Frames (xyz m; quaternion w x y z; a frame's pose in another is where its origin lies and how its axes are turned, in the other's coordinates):
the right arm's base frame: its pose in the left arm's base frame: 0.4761 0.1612 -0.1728 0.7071 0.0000 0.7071 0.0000
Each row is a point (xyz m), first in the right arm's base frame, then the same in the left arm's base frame.
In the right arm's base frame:
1: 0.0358 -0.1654 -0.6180
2: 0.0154 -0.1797 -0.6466
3: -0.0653 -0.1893 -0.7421
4: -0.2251 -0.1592 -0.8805
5: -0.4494 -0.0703 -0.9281
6: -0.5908 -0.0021 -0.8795
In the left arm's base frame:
1: -0.1419 -0.0042 -0.2086
2: -0.1705 -0.0185 -0.1882
3: -0.2660 -0.0281 -0.1075
4: -0.4044 0.0020 0.0523
5: -0.4520 0.0909 0.2766
6: -0.4034 0.1591 0.4180

